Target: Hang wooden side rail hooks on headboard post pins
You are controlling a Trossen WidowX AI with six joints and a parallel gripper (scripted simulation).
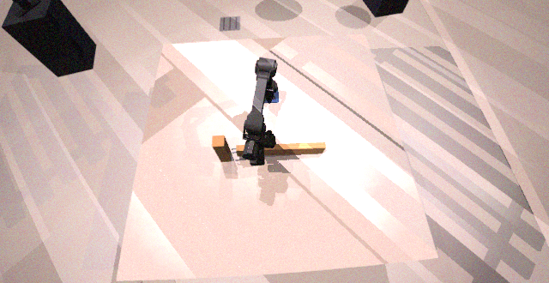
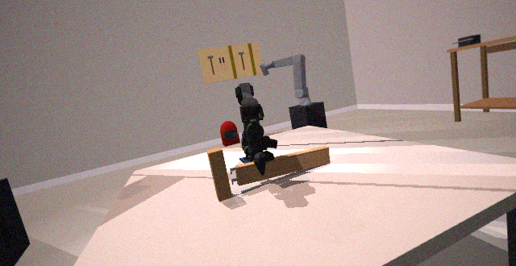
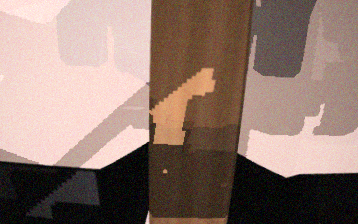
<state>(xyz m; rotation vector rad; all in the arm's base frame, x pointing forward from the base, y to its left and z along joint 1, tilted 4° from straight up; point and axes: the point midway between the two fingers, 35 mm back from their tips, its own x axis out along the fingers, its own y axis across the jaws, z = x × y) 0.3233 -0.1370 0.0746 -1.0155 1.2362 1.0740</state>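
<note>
My gripper tip is now 3 cm past the headboard post, 15 cm to the left of it and 4 cm below it.
</note>
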